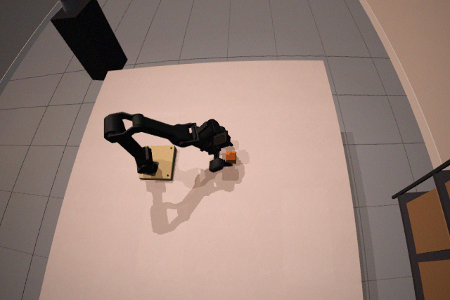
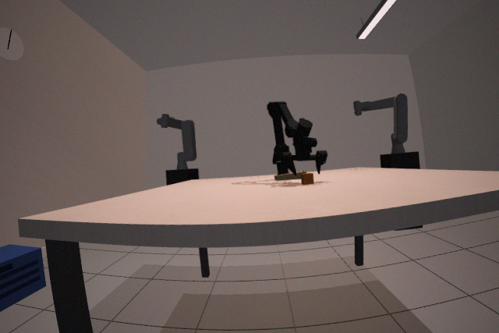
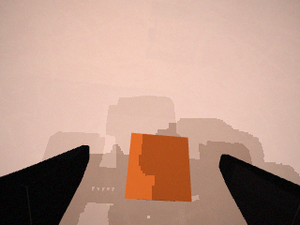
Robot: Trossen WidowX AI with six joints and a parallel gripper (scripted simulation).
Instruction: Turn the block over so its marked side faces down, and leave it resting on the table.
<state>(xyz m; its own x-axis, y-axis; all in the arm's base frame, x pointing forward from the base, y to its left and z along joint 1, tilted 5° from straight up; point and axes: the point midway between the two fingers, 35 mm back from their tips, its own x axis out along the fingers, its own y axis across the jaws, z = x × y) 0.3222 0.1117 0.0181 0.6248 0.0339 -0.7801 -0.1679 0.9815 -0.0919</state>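
The orange block lies 20 mm behind my gripper tip and 20 mm below it.
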